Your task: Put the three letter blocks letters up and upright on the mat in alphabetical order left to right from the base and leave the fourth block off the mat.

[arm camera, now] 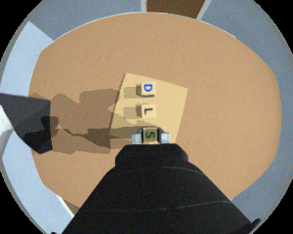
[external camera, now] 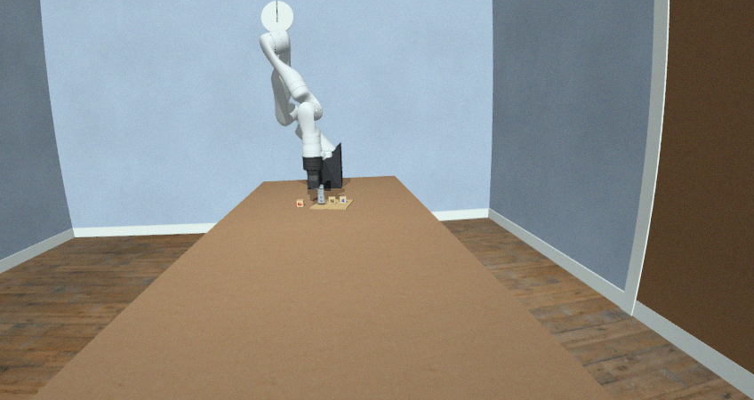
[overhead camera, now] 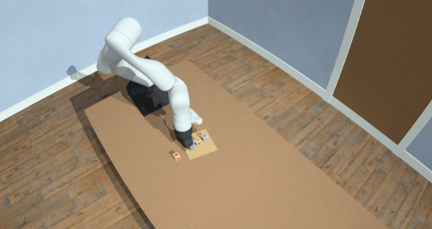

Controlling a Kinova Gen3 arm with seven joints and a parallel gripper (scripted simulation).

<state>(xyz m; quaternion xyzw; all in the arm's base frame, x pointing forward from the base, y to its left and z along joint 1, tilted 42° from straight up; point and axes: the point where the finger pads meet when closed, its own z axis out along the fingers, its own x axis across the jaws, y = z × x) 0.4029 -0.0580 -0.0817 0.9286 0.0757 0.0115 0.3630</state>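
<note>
Right now my hand is 40 mm to the right of the tan mat, 30 mm above it and 10 mm past it.
</note>
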